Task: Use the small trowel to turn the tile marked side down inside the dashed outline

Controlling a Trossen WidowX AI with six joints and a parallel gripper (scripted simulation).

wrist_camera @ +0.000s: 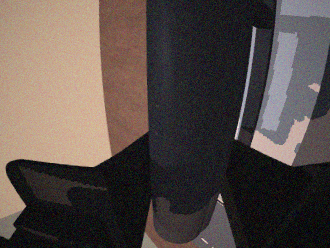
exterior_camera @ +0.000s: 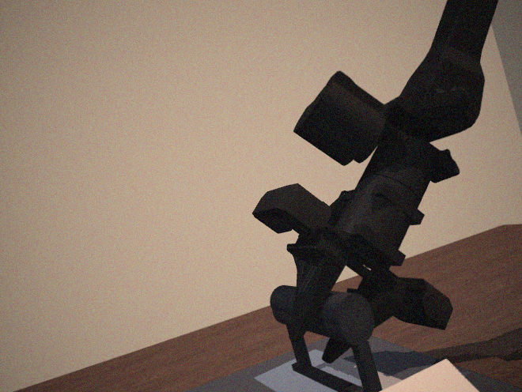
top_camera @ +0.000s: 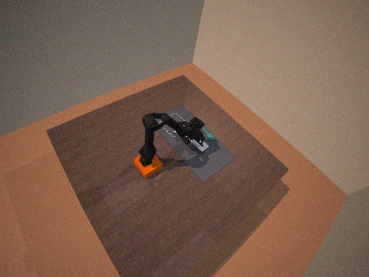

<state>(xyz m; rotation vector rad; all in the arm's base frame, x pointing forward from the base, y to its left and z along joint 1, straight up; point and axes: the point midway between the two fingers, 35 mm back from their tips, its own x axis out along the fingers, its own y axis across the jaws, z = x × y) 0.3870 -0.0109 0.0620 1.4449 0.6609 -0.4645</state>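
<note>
My gripper tip is 100 mm to the right of the cream tile, 60 mm above it and 30 mm past it. Also, from my gripper tip: slim teal tool (130 mm ahead, 90 mm below, 10 mm to the left); trowel (30 mm behind, 10 mm below); grey mat (120 mm below, 30 mm to the left, 10 mm behind).
</note>
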